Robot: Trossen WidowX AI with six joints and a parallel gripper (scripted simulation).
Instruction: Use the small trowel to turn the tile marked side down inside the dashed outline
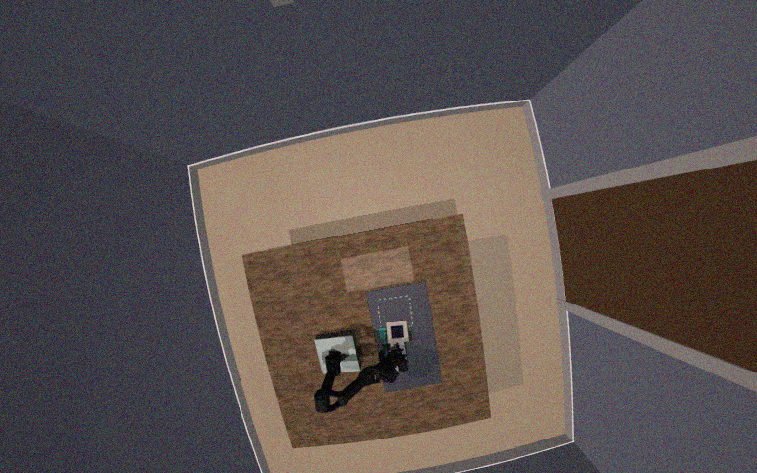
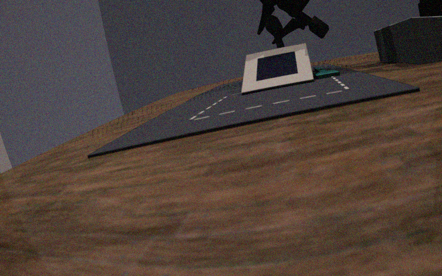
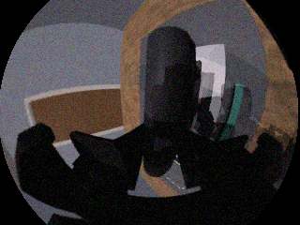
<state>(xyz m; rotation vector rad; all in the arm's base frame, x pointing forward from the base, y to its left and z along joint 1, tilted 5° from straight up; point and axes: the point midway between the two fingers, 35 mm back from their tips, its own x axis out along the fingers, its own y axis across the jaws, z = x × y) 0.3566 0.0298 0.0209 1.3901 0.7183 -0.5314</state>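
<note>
The tile is 3 cm behind my gripper tip, 10 cm to the left of it and 6 cm below it. Round my gripper tip: teal-handled trowel 10 cm behind, 4 cm to the left, 9 cm below.
</note>
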